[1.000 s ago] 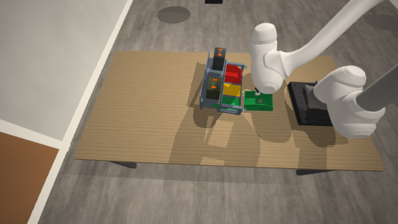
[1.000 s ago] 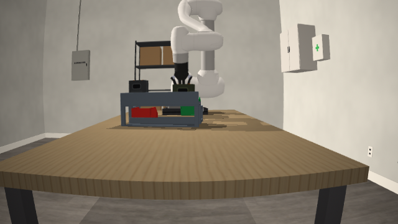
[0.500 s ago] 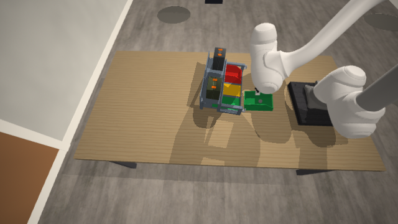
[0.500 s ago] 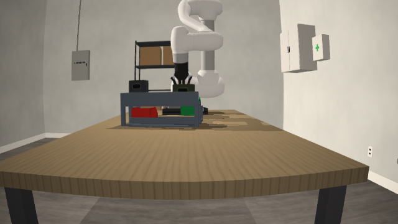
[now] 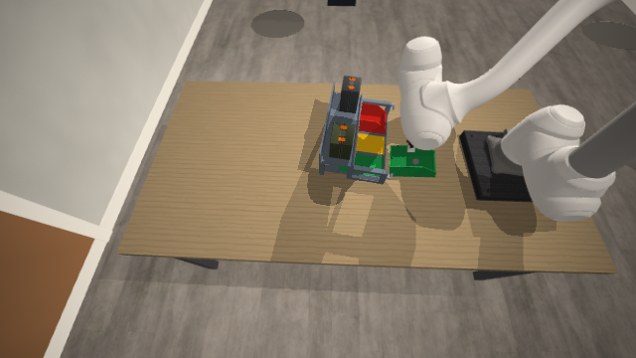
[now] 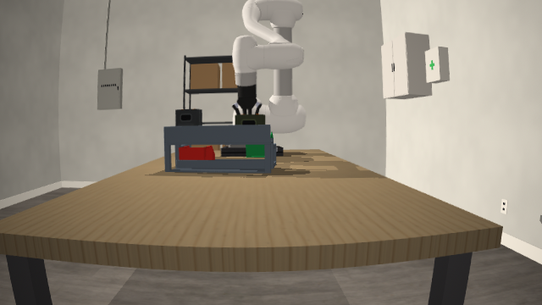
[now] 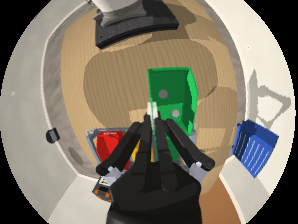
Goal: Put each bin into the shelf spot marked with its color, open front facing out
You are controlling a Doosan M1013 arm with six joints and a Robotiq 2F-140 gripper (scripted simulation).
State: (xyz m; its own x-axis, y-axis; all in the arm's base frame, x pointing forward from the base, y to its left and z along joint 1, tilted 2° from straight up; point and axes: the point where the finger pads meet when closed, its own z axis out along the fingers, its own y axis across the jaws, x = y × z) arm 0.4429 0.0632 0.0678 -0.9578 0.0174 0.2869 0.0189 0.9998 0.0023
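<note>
Right now my hand is 10 mm past the green bin, 50 mm to the right of it and 40 mm above it. The rest, counted from my hand: red bin 170 mm ahead, 180 mm to the right, 80 mm below.
</note>
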